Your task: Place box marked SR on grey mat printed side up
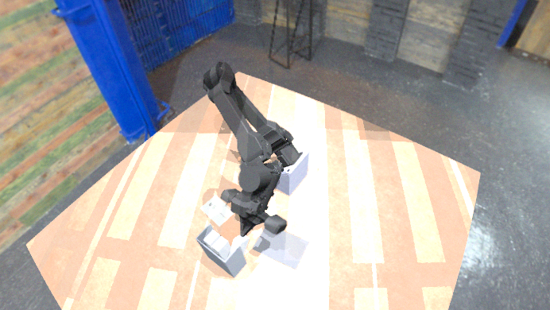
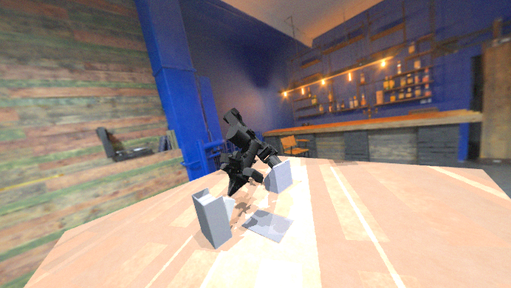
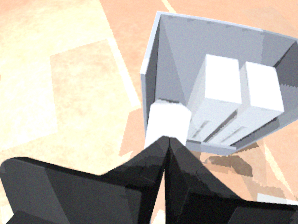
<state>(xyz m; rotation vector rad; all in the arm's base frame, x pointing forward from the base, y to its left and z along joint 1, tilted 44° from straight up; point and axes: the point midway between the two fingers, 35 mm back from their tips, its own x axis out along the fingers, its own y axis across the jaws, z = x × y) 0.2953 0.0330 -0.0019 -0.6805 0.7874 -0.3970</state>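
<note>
My gripper tip is now 4 cm short of the SR box, 1 cm to the left of it and 6 cm above it. Round my gripper tip: grey mat: 7 cm behind, 8 cm to the left, 12 cm below; then flat white item: 7 cm behind, 17 cm to the right, 12 cm below.
</note>
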